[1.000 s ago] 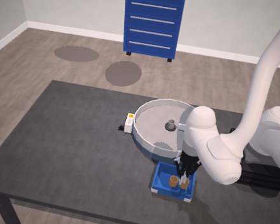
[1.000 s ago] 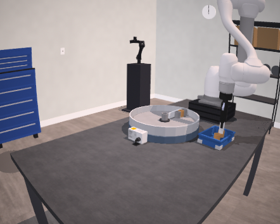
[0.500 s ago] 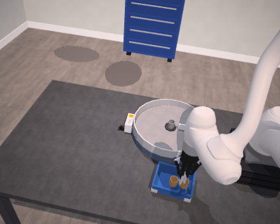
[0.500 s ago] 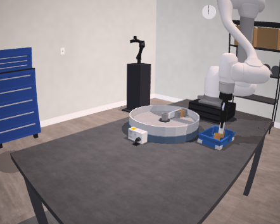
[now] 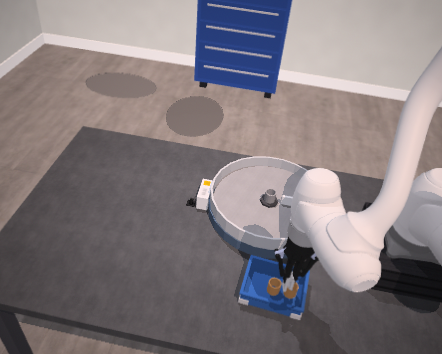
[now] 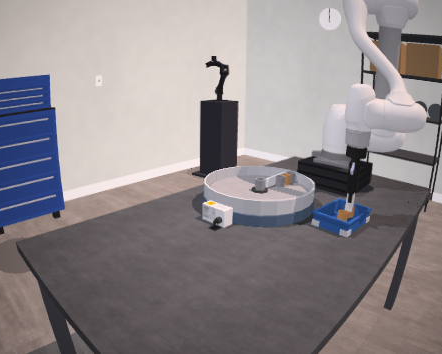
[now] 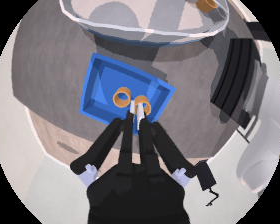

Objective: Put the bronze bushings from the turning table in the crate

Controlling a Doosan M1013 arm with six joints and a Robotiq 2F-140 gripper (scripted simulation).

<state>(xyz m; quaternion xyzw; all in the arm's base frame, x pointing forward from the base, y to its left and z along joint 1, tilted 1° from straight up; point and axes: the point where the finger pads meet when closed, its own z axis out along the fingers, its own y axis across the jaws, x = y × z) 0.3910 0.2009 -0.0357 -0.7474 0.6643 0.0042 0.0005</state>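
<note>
Now: hand 30 mm short of the blue crate, 10 mm to the left of it and 50 mm above it. The rest, counted from my hand: round turning table 60 mm ahead, 350 mm to the right, 20 mm below.
</note>
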